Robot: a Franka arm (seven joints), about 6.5 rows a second.
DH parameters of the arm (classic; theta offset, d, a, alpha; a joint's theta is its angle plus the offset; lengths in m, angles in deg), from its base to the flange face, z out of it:
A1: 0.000 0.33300 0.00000 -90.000
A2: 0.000 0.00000 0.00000 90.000
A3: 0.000 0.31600 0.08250 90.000
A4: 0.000 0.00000 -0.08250 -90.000
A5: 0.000 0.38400 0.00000 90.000
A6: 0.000 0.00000 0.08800 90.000
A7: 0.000 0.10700 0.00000 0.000
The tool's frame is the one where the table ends.
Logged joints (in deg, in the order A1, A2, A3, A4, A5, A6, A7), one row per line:
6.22 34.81 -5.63 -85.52 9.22 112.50 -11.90
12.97 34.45 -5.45 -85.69 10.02 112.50 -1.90
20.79 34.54 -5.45 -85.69 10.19 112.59 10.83
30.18 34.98 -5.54 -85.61 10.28 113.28 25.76
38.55 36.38 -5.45 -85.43 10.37 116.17 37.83
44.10 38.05 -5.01 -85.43 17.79 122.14 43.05
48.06 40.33 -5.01 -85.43 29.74 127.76 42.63
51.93 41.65 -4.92 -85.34 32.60 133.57 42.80
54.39 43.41 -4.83 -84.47 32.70 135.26 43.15
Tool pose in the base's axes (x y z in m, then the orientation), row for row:
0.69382 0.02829 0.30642 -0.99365 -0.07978 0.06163 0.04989
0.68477 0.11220 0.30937 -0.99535 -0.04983 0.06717 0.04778
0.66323 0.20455 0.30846 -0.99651 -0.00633 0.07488 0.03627
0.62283 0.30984 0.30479 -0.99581 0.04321 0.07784 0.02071
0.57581 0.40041 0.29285 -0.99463 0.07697 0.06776 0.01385
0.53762 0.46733 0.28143 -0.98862 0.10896 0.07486 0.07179
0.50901 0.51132 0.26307 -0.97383 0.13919 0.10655 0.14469
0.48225 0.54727 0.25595 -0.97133 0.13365 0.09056 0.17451
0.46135 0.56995 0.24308 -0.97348 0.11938 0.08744 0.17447
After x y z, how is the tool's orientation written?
As a quaternion, x y z w.
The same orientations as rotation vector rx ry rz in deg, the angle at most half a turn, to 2 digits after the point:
-173.39 -13.92 10.75
-173.91 -8.71 11.74
-175.34 -1.11 13.18
-176.92 7.68 13.83
-177.47 13.73 12.09
-170.25 18.76 12.89
-160.78 22.98 17.59
-157.74 21.70 14.71
-158.09 19.39 14.20

